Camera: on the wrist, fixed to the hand. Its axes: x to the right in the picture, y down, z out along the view.
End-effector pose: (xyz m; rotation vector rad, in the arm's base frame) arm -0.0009 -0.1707 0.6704 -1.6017 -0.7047 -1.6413
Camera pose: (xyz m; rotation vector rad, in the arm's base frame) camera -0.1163 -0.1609 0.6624 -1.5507 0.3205 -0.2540
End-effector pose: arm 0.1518 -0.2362 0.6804 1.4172 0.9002 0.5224
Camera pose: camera 0.0763 -0.2213 0.5935 2.0555 -0.5517 1.3045
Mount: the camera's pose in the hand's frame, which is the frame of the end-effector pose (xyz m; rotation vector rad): -0.0134 -0.0976 -0.0614 0.1279 -0.2871 1.5079
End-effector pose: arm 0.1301 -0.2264 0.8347 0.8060 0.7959 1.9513
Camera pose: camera 0.1333 -0.2098 0.7199 -1.6056 0.0045 -2.2126
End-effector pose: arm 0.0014 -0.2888 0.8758 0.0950 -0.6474 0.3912
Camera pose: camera 0.0640 -0.3705 0.8222 -0.2514 -0.8924 1.8973
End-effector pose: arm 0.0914 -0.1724 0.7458 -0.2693 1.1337 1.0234
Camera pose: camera 0.1293 -0.2723 0.7005 0.9770 1.0348 2.1668
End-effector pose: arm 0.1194 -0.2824 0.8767 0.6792 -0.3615 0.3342
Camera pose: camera 0.1609 -0.3156 0.7735 0.4611 -1.1106 1.7058
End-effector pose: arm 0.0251 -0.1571 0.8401 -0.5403 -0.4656 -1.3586
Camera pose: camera -0.0732 -0.1963 0.7925 -0.7334 -0.2331 0.1918
